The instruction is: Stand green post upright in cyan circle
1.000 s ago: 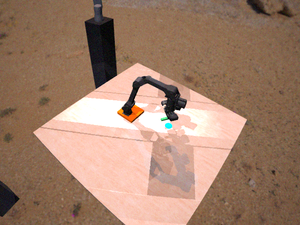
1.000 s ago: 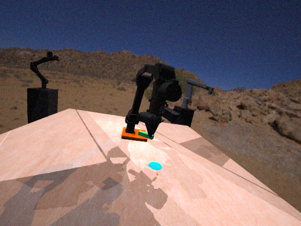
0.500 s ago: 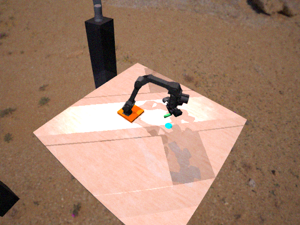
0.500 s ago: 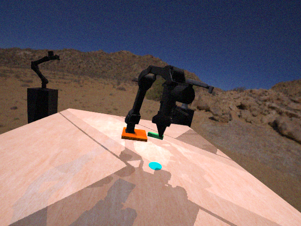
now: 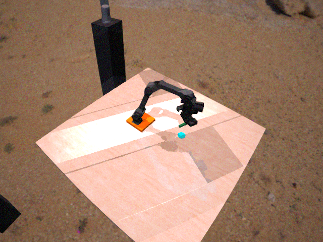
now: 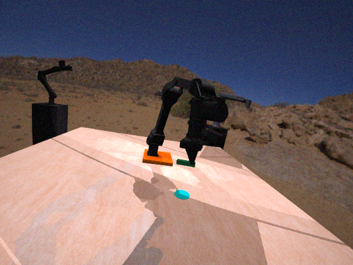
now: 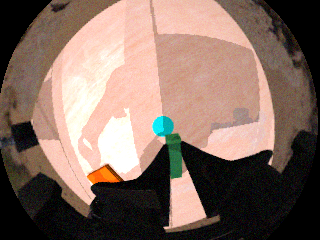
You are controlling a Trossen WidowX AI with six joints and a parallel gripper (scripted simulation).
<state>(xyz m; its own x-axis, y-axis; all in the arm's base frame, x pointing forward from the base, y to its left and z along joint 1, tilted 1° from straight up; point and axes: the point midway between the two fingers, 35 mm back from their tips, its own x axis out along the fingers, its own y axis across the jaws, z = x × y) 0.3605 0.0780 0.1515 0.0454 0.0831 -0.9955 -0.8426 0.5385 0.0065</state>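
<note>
My gripper tip is 1 cm past the cyan circle, 1 cm to the left of it and 14 cm above it. The rest, counted from my gripper tip: green post 1 cm behind, 2 cm to the right.
</note>
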